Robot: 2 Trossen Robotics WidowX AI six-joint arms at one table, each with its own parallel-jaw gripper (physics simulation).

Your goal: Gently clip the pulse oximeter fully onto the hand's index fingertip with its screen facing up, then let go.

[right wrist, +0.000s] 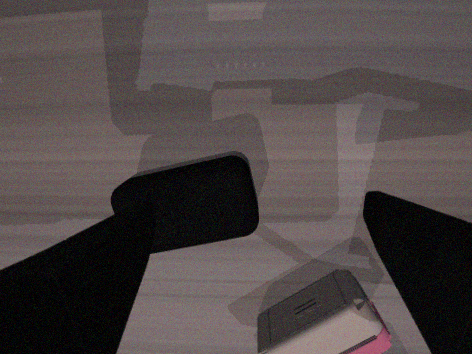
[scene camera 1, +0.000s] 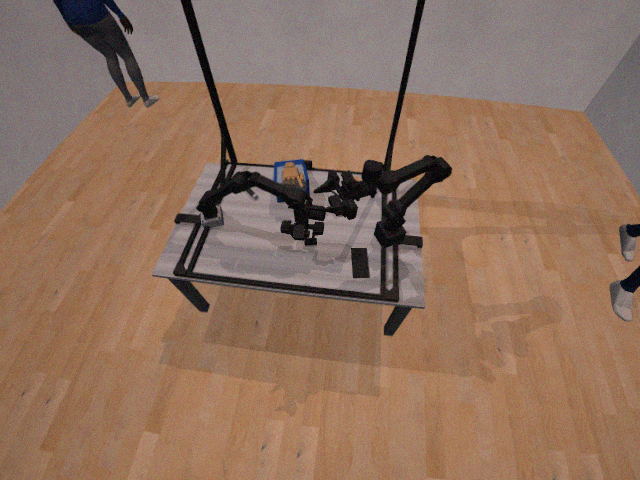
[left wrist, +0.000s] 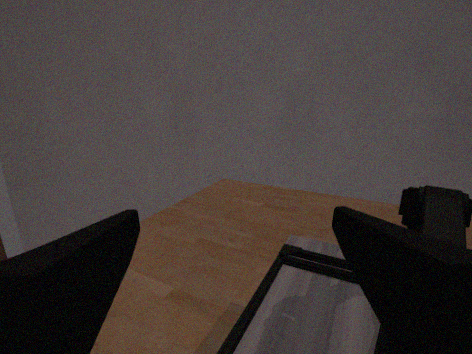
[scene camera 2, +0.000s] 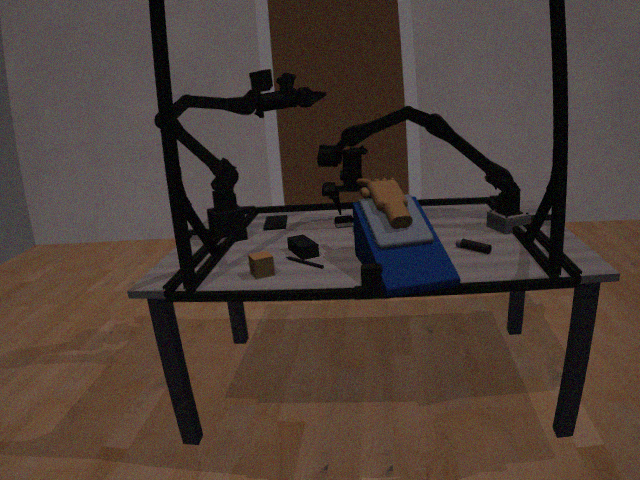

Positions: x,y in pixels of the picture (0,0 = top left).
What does the black rounded block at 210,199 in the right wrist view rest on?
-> The table.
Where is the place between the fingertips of the right gripper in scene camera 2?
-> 353,214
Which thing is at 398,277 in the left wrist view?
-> The left gripper.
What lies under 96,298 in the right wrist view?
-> The right gripper.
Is the left gripper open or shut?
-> Open.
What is the left gripper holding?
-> Nothing.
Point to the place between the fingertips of the left gripper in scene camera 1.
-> At 318,200
